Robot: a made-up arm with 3 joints. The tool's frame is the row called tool. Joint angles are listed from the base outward.
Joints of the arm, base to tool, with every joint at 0 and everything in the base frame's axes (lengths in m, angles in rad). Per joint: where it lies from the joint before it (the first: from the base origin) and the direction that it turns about. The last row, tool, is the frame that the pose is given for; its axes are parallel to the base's.
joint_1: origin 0 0 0.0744 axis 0 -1 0
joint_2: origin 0.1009 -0.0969 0.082 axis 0 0 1
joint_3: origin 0.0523 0.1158 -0.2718 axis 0 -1 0
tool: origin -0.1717 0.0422 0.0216
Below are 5 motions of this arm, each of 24 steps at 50 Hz.
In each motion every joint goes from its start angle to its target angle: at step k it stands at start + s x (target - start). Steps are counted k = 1, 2, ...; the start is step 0. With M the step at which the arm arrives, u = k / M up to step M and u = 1 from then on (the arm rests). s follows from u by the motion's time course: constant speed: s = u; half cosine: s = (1 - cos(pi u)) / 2; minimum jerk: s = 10 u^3 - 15 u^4 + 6 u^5.
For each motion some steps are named. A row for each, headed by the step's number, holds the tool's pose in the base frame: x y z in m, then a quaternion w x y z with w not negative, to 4 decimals.
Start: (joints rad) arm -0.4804 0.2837 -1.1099
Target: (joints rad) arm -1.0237 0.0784 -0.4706
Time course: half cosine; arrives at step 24
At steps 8, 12, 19, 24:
8: 0.0071 0.0499 0.0233 0.7039 -0.0193 0.7008 0.1143
12: -0.0212 0.0489 0.0222 0.7142 -0.0017 0.6941 0.0904
19: -0.0679 0.0519 0.0259 0.7293 0.0106 0.6823 0.0486
24: -0.0803 0.0535 0.0280 0.7331 0.0107 0.6790 0.0377

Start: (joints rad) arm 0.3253 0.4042 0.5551
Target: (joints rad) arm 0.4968 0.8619 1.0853
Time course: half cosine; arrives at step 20
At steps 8, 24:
8: 0.0540 -0.0108 -0.2159 0.8133 0.0488 -0.5115 0.2731
24: 0.1144 -0.0297 -0.2407 0.6388 0.1212 -0.6461 0.3998

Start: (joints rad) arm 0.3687 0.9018 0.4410
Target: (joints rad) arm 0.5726 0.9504 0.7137
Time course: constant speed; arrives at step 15
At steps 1, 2, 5, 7, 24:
1: 0.0066 -0.0868 -0.1887 0.8209 0.0168 -0.3673 0.4369
2: 0.0119 -0.0865 -0.1911 0.8143 0.0179 -0.3800 0.4383
5: 0.0282 -0.0856 -0.1974 0.7934 0.0211 -0.4174 0.4425
7: 0.0395 -0.0848 -0.2010 0.7785 0.0233 -0.4417 0.4453
24: 0.0869 -0.0796 -0.2097 0.7115 0.0323 -0.5333 0.4564

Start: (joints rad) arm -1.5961 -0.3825 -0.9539
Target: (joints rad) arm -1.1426 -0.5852 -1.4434
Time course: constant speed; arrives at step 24
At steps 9, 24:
9: 0.0000 0.0449 -0.0981 0.2776 -0.0327 0.9334 -0.2249
24: 0.0809 0.0061 -0.1431 0.2626 0.0432 0.9208 -0.2852

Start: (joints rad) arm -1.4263 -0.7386 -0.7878
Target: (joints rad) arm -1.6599 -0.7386 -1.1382
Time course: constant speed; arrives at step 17
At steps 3, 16, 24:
3: -0.0284 0.0501 -0.1036 0.3736 -0.1098 0.8545 -0.3439
16: -0.0413 0.0223 -0.1278 0.1751 -0.0943 0.9160 -0.3484
24: -0.0432 0.0200 -0.1298 0.1594 -0.0931 0.9189 -0.3488

